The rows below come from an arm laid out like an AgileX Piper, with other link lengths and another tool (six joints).
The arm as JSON. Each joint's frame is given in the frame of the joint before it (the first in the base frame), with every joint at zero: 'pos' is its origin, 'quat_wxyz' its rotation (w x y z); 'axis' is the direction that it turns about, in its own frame. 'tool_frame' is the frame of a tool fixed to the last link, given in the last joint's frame.
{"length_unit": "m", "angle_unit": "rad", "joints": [
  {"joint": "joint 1", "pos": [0.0, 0.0, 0.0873], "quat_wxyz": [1.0, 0.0, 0.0, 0.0], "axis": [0.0, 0.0, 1.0]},
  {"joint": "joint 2", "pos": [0.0, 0.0, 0.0], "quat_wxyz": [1.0, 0.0, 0.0, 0.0], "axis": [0.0, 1.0, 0.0]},
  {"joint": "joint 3", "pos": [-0.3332, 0.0, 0.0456], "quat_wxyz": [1.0, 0.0, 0.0, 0.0], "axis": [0.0, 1.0, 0.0]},
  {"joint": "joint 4", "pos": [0.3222, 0.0, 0.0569], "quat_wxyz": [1.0, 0.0, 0.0, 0.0], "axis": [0.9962, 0.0, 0.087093]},
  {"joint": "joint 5", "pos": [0.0, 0.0, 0.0], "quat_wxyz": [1.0, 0.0, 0.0, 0.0], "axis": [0.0, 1.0, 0.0]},
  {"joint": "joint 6", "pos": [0.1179, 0.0, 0.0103], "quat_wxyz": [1.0, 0.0, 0.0, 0.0], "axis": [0.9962, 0.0, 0.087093]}
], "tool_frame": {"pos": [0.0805, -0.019, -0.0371], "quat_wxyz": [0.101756, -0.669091, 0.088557, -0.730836]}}
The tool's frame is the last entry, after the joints.
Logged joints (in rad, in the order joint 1, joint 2, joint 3, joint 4, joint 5, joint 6), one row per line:
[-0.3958, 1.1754, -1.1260, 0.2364, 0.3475, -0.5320]
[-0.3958, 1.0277, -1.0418, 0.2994, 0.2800, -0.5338]
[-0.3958, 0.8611, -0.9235, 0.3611, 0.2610, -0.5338]
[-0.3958, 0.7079, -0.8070, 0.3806, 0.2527, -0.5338]
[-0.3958, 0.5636, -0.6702, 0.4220, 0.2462, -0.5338]
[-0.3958, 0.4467, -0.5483, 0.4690, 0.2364, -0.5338]
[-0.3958, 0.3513, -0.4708, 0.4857, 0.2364, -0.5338]
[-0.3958, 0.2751, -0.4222, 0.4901, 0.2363, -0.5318]
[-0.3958, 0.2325, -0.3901, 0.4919, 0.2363, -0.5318]
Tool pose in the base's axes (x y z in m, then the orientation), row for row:
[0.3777, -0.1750, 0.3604, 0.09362, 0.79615, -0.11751, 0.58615]
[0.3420, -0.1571, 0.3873, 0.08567, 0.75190, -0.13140, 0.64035]
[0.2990, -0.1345, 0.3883, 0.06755, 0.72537, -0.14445, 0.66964]
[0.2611, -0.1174, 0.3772, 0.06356, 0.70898, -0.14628, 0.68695]
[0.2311, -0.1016, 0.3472, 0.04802, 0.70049, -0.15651, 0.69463]
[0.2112, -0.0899, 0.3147, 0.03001, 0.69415, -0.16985, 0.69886]
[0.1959, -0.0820, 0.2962, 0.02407, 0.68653, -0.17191, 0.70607]
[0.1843, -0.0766, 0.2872, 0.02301, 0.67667, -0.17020, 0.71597]
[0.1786, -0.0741, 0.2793, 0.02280, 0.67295, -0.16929, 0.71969]
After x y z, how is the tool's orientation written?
As a quaternion, w x y z.
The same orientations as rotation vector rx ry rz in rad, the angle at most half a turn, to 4 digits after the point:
[2.3623, -0.3487, 1.7392]
[2.2414, -0.3917, 1.9089]
[2.1857, -0.4353, 2.0178]
[2.1415, -0.4418, 2.0749]
[2.1358, -0.4772, 2.1180]
[2.1400, -0.5236, 2.1546]
[2.1244, -0.5320, 2.1848]
[2.0952, -0.5270, 2.2169]
[2.0840, -0.5243, 2.2287]

